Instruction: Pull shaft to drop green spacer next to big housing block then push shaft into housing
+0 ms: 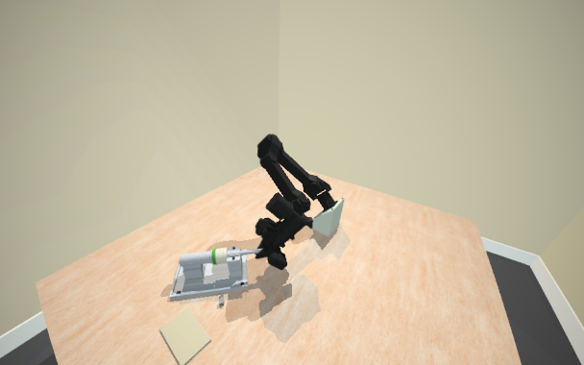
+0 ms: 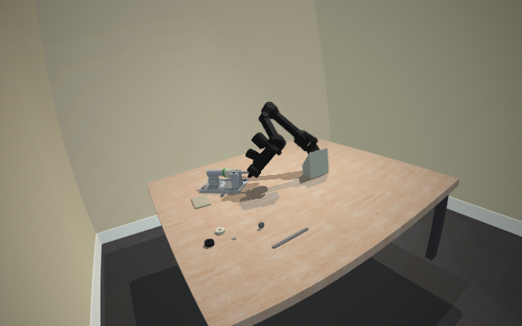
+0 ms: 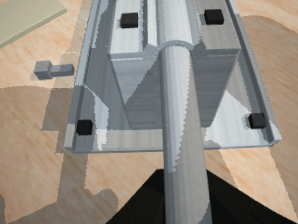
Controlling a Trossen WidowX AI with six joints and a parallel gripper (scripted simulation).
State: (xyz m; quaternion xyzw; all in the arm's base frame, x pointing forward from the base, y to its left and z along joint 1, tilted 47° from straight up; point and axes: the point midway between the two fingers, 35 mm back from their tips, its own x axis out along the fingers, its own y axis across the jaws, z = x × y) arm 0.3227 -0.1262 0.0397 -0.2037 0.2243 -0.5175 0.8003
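My gripper tip is now 30 mm to the left of the grey shaft, 30 mm short of it and 20 mm below it. The rest, counted from my gripper tip: tan square plate (270 mm ahead, 50 mm below, 30 mm to the right); then cream spacer (80 mm to the right, 70 mm ahead, 20 mm above); then green spacer (90 mm to the right, 80 mm ahead, 20 mm above).
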